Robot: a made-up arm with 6 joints. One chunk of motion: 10 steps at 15 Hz.
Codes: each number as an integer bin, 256 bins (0 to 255) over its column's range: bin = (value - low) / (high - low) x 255, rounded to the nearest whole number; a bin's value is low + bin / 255 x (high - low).
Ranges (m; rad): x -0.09..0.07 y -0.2..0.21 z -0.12..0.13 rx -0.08..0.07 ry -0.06..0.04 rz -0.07..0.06
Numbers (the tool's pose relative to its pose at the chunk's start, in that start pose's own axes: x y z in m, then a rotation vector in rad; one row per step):
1: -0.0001 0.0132 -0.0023 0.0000 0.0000 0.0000
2: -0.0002 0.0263 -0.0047 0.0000 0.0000 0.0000
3: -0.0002 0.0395 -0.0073 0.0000 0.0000 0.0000
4: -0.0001 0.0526 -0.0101 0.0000 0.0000 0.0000
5: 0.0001 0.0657 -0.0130 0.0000 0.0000 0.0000
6: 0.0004 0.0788 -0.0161 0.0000 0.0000 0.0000
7: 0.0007 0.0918 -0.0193 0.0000 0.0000 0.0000
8: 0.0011 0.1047 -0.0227 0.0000 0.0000 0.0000
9: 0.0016 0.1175 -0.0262 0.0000 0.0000 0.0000
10: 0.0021 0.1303 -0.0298 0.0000 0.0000 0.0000
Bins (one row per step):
1: 143 133 120 136 153 137
2: 143 141 118 136 153 137
3: 143 149 115 136 153 137
4: 143 157 112 136 153 137
5: 144 165 109 136 153 137
6: 144 173 106 136 153 137
7: 145 181 103 136 153 137
8: 145 190 99 136 153 137
9: 146 197 96 136 153 137
10: 147 205 92 136 153 137

